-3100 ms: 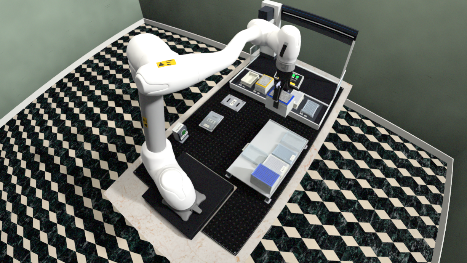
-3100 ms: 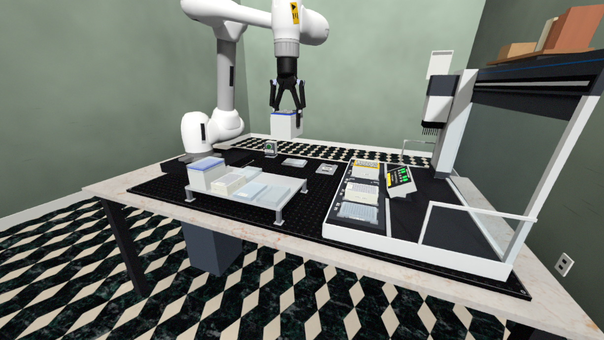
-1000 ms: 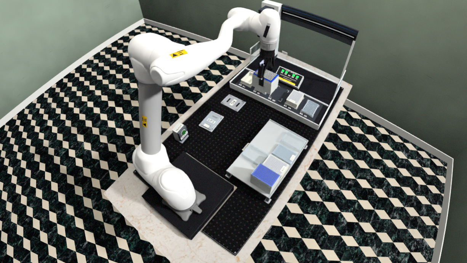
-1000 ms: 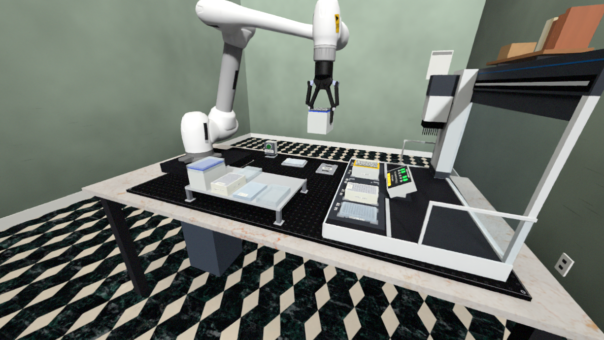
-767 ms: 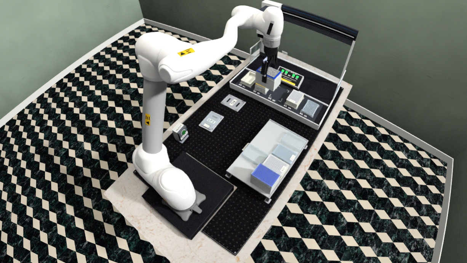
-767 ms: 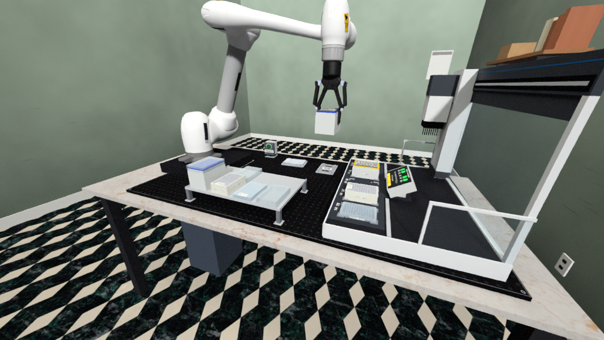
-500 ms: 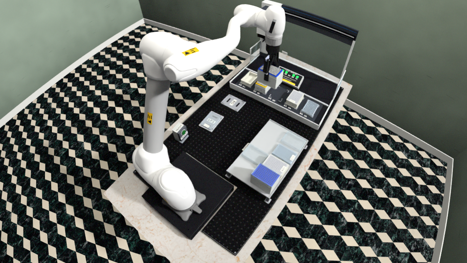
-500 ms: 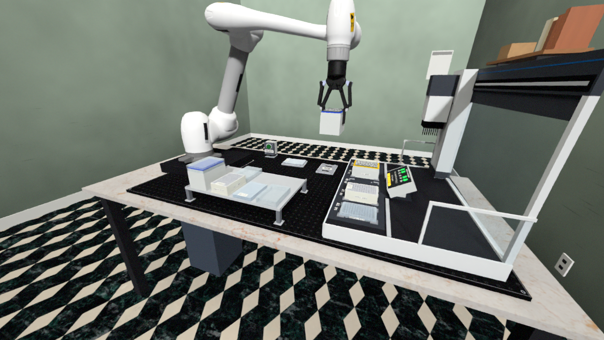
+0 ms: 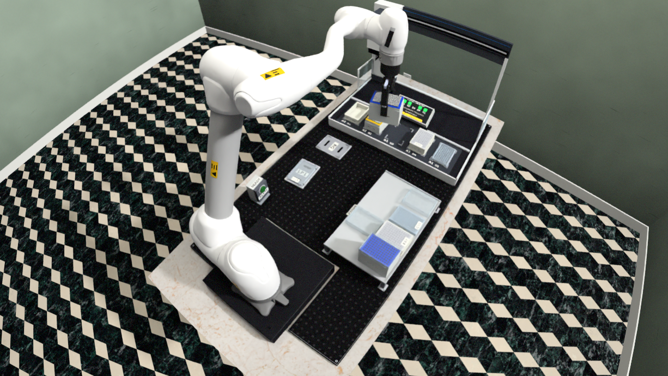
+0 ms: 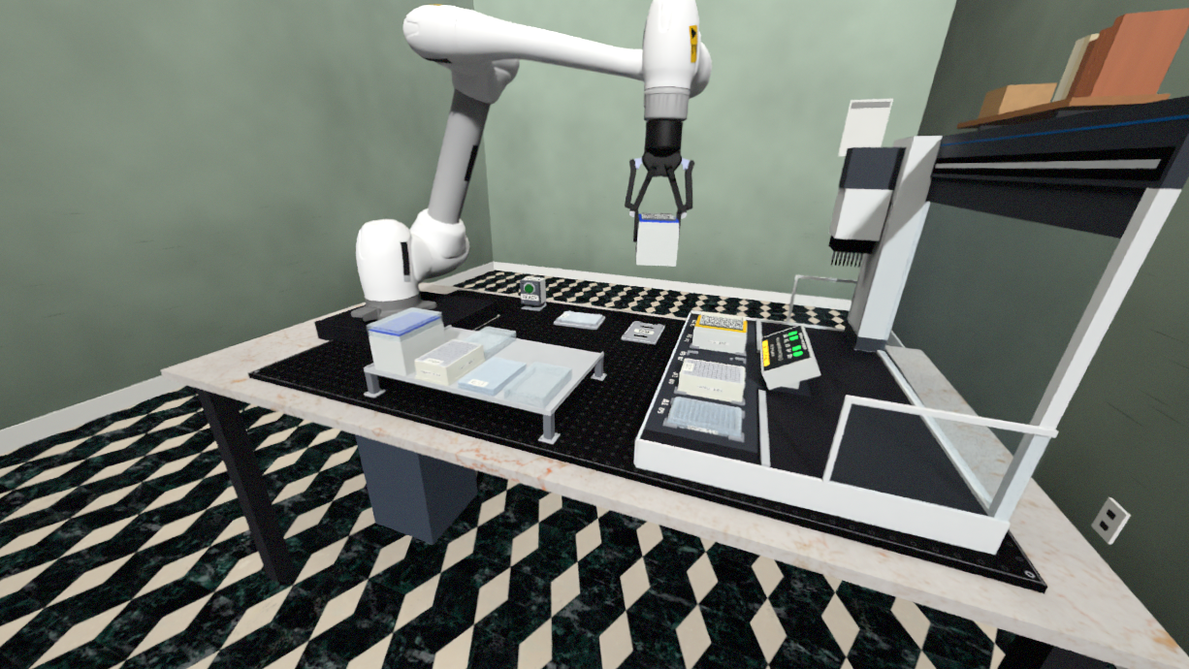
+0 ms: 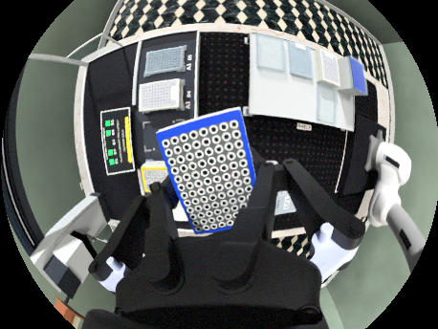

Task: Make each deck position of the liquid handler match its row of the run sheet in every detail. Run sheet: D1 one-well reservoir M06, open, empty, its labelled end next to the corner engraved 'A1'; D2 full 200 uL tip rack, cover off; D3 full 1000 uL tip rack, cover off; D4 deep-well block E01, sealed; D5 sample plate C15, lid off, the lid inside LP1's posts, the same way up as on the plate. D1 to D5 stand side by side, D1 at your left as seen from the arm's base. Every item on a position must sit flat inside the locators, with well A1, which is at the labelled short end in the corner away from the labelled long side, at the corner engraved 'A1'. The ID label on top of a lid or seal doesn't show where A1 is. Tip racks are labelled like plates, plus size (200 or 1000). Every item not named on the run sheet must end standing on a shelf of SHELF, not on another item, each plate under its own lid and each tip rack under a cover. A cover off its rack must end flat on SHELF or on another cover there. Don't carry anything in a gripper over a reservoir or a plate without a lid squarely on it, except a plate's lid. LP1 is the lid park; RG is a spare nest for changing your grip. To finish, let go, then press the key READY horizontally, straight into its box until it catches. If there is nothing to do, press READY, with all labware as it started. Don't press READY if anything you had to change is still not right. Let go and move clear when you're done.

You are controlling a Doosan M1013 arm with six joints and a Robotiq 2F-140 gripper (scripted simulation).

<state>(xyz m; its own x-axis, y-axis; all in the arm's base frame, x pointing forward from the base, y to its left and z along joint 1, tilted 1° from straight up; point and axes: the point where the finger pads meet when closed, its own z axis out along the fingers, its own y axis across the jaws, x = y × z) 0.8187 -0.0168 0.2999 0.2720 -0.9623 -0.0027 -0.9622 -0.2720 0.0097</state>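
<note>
Right now the blue-rimmed tip rack is 10 mm to the left of my hand and 10 mm behind it. Round my hand: white one-well reservoir 290 mm below, 240 mm to the left, 160 mm ahead; then yellow-rimmed tip rack 260 mm below, 160 mm ahead, 110 mm to the left; then grey RG nest 350 mm below, 230 mm to the left, 60 mm behind.
</note>
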